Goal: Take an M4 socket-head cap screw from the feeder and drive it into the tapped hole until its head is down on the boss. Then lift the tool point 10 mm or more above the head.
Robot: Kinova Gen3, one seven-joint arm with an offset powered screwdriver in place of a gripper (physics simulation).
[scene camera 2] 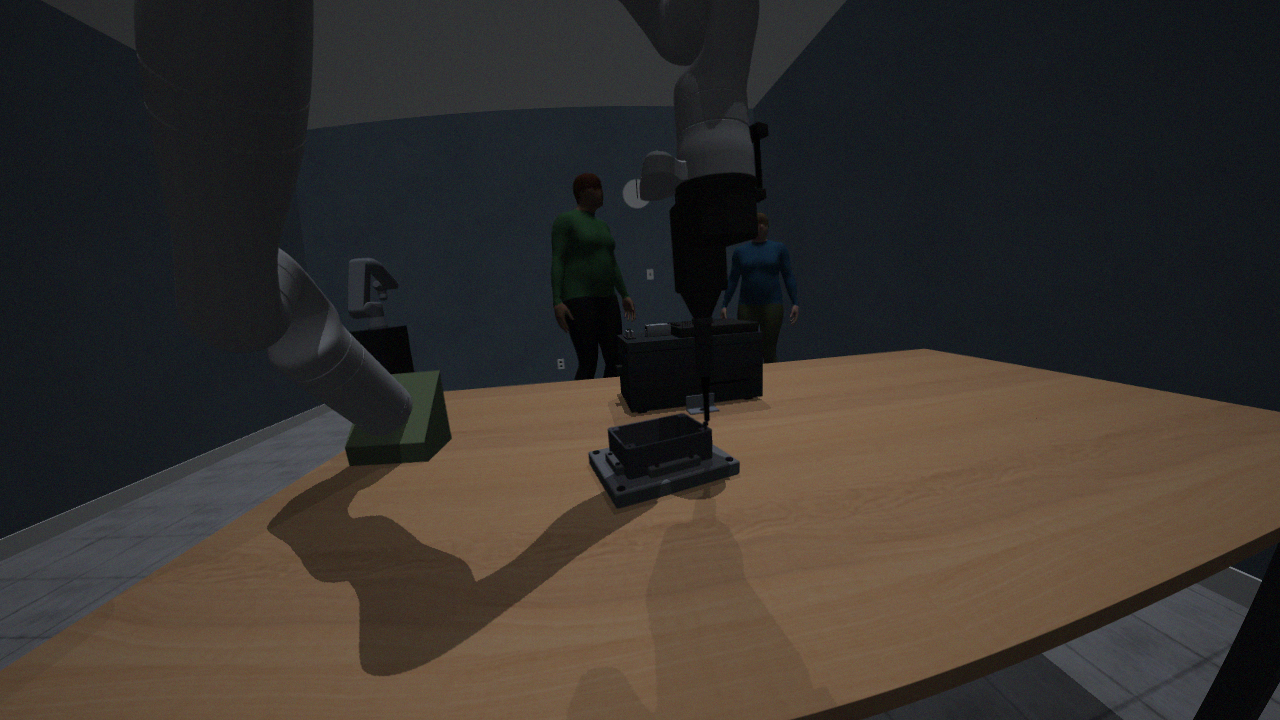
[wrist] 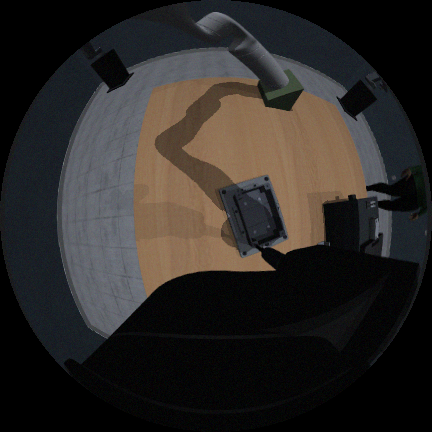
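Observation:
My gripper, a black powered screwdriver (scene camera 2: pixel 706 422) (wrist: pixel 257 245), points straight down with its thin bit at a corner of the dark open-topped housing (scene camera 2: pixel 666 453) (wrist: pixel 241 216). The bit tip is at about rim height there; I cannot tell whether it touches. A screw at the tip is too small and dark to make out, and so is the tapped hole beneath it. The housing sits on a grey base plate (scene camera 2: pixel 626 488) (wrist: pixel 227 200) with holes at its corners. The black feeder (scene camera 2: pixel 689 368) (wrist: pixel 341 220) stands behind the housing in the scene view and at the right in the wrist view.
A small light bracket (scene camera 2: pixel 702 408) lies in front of the feeder. The arm's green mounting block (scene camera 2: pixel 427 416) (wrist: pixel 282 96) stands at the table's far left in the scene view. The wooden table (scene camera 2: pixel 939 465) (wrist: pixel 300 145) carries the arm's shadow. Two people stand beyond the table.

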